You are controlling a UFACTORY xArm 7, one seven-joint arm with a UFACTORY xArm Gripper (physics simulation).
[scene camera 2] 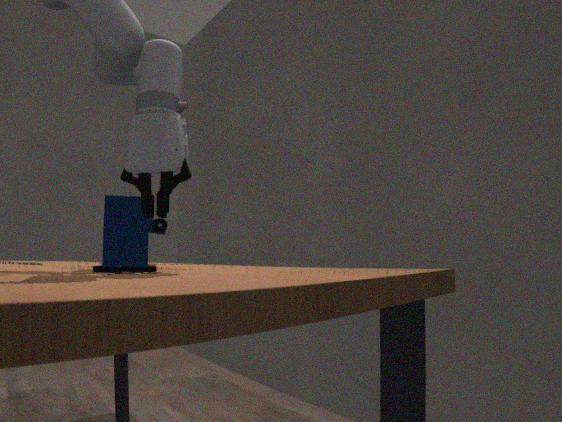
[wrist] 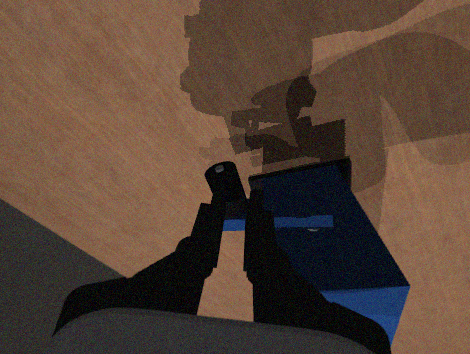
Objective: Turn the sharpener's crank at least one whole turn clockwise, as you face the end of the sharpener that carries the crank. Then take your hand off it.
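Places are measured from the arm's base along level axes (x ahead, y left, z up), in centimetres.
Pixels of known places: gripper, between the fingertips: [scene camera 2: 155, 217] [wrist: 236, 203].
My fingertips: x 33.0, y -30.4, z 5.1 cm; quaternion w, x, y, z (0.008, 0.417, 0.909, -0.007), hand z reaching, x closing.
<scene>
For each thing: its middle in the pictures, then the offset to it from my fingertips. "*": a spot on its surface instead. Level surfaces: height alone.
- blue sharpener, a spot on its surface: [wrist: 335, 257] * dx -3.0, dy +5.9, dz +2.0 cm
- black round crank knob, a spot on its surface: [wrist: 224, 181] [scene camera 2: 157, 218] * dx -0.5, dy -1.7, dz -0.3 cm
- wooden table, height of its surface: dz -8.9 cm
The blue sharpener [scene camera 2: 125, 232] [wrist: 335, 257] stands upright on its black base. Its blue crank arm [wrist: 305, 221] points sideways, out to the right past the body in the scene view and to the left in the wrist view. The black round crank knob [scene camera 2: 159, 226] [wrist: 224, 181] is at the arm's outer end. My gripper [scene camera 2: 155, 215] [wrist: 236, 203] points down and is shut to a narrow gap with nothing between the fingers. Its tips are right above and beside the knob; whether they touch it is unclear. The fingers partly hide the crank arm in the wrist view.
The sharpener stands on the wooden table [scene camera 2: 300, 280] [wrist: 90, 125], whose front edge and right corner show in the scene view. Shadows of the arm and sharpener fall on the table top. A grey wall [scene camera 2: 350, 150] rises behind.
</scene>
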